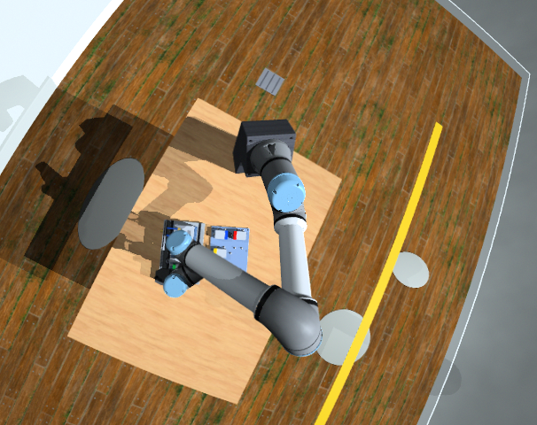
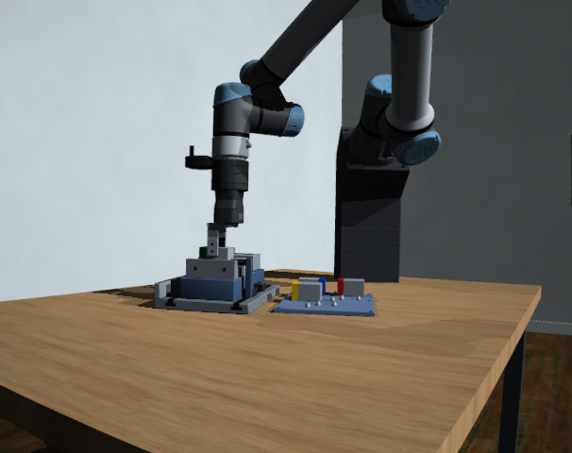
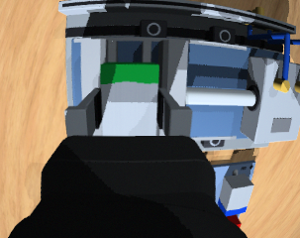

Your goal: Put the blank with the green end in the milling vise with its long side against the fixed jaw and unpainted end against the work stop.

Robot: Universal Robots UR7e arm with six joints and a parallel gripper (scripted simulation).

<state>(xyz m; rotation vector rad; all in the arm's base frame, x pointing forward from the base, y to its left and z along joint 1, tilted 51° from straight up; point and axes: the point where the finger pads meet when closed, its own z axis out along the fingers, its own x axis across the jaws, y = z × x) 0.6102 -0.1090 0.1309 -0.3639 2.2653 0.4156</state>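
Right now the green-ended blank is 20 mm below my hand. Round my hand: blue plate 190 mm behind, 150 mm to the left, 120 mm below; yellow-ended blank 160 mm behind, 110 mm to the left, 90 mm below; blue-ended blank 240 mm behind, 90 mm below, 60 mm to the left.
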